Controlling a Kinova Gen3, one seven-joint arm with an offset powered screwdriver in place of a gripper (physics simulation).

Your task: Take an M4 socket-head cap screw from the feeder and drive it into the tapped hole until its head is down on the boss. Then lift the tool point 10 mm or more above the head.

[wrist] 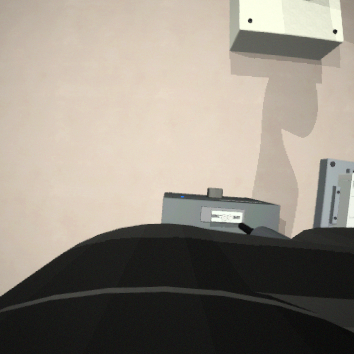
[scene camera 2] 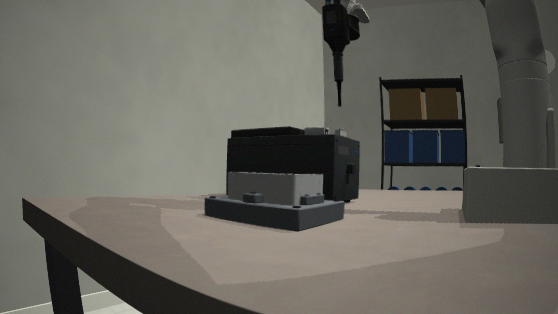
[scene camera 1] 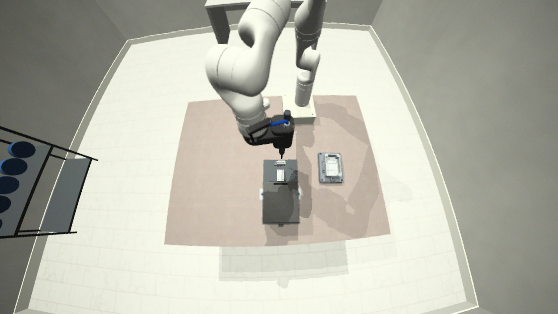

Observation:
I see a grey fixture plate (scene camera 2: 285, 217) and a dark screw feeder (scene camera 2: 321, 156).
The dark screw feeder shows as well in the wrist view (wrist: 186, 210).

